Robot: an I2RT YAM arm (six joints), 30 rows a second.
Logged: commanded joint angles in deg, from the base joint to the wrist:
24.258, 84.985, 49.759, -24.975, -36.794, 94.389
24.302, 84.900, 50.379, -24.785, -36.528, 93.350
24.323, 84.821, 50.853, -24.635, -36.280, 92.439
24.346, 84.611, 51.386, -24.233, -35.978, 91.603
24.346, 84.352, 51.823, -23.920, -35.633, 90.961
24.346, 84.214, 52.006, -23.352, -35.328, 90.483
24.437, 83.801, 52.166, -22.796, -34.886, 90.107
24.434, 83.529, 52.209, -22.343, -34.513, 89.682
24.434, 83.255, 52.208, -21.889, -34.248, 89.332
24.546, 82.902, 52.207, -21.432, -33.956, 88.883
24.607, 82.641, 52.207, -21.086, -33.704, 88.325
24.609, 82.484, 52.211, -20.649, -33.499, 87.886
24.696, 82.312, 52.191, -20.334, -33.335, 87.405
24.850, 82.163, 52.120, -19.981, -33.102, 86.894
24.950, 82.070, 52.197, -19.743, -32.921, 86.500
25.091, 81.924, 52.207, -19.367, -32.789, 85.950
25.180, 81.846, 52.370, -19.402, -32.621, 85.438
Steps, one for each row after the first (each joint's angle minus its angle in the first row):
0.044, -0.085, 0.620, 0.190, 0.266, -1.039
0.065, -0.164, 1.094, 0.340, 0.514, -1.950
0.088, -0.374, 1.627, 0.742, 0.816, -2.786
0.088, -0.633, 2.064, 1.055, 1.161, -3.428
0.088, -0.771, 2.247, 1.623, 1.466, -3.906
0.179, -1.184, 2.407, 2.179, 1.908, -4.282
0.176, -1.456, 2.450, 2.632, 2.281, -4.707
0.176, -1.730, 2.449, 3.086, 2.546, -5.057
0.288, -2.083, 2.448, 3.543, 2.838, -5.506
0.349, -2.344, 2.448, 3.889, 3.090, -6.064
0.351, -2.501, 2.452, 4.326, 3.295, -6.503
0.438, -2.673, 2.432, 4.641, 3.459, -6.984
0.592, -2.822, 2.361, 4.994, 3.692, -7.495
0.692, -2.915, 2.438, 5.232, 3.873, -7.889
0.833, -3.061, 2.448, 5.608, 4.005, -8.439
0.922, -3.139, 2.611, 5.573, 4.173, -8.951

